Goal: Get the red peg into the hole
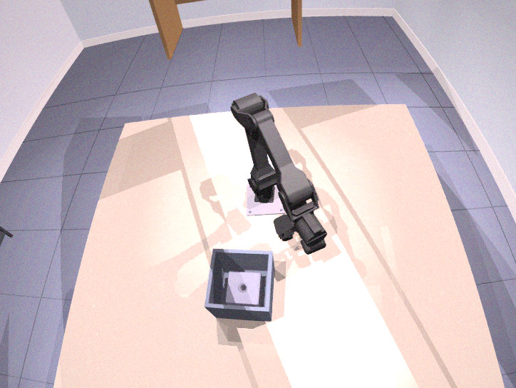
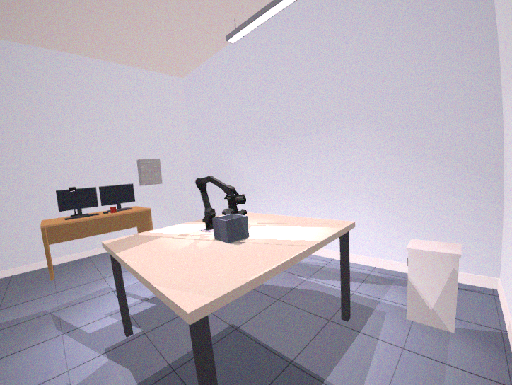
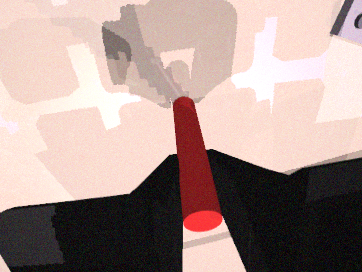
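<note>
Right now my gripper tip is 200 mm short of the plate and 170 mm to the left of it. Also, from my gripper tip: red peg (10 mm to the right).
</note>
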